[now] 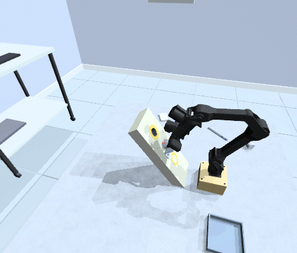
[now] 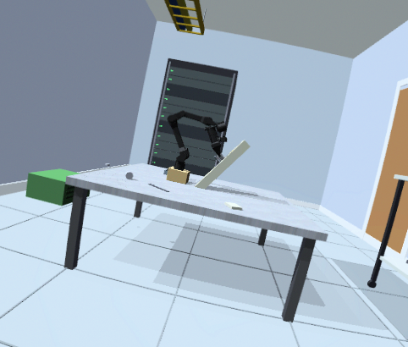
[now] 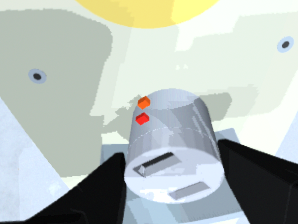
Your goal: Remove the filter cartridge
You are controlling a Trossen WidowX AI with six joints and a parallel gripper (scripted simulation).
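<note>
My gripper tip is now 1 cm past the grey bracket and 4 cm above it. Round my gripper tip: tray 32 cm behind, 30 cm to the left, 22 cm below; then round filter cartridge right at my gripper tip; then white flat block 11 cm ahead, 50 cm to the right, 22 cm below.
</note>
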